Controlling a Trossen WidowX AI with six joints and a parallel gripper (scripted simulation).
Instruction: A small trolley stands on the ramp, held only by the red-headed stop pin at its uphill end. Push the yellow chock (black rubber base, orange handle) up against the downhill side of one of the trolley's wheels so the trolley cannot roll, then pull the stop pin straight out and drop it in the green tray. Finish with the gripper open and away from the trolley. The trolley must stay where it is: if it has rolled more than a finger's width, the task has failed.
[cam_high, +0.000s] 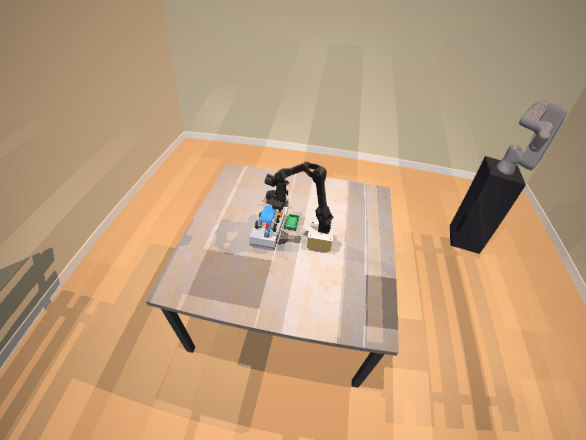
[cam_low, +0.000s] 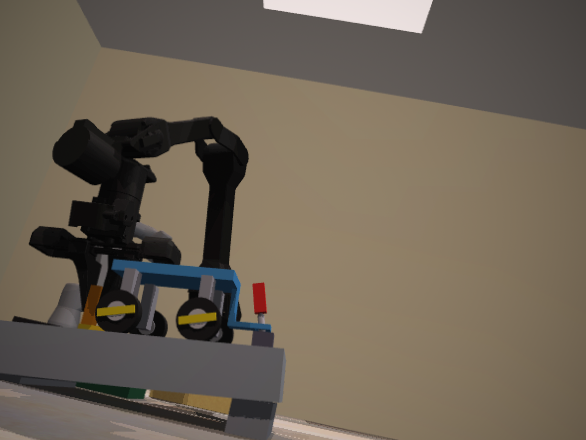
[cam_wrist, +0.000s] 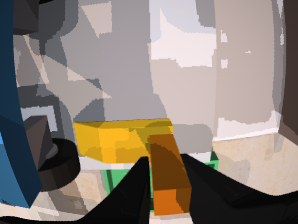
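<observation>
The stop pin is 220 mm to the left of my gripper tip, 40 mm above it and 10 mm behind it. The rest, counted from my gripper tip: green tray 100 mm below, 80 mm behind, 10 mm to the right; then blue trolley 120 mm to the left, 30 mm ahead, 20 mm above; then grey ramp 120 mm to the left, 50 mm below, 30 mm ahead.
</observation>
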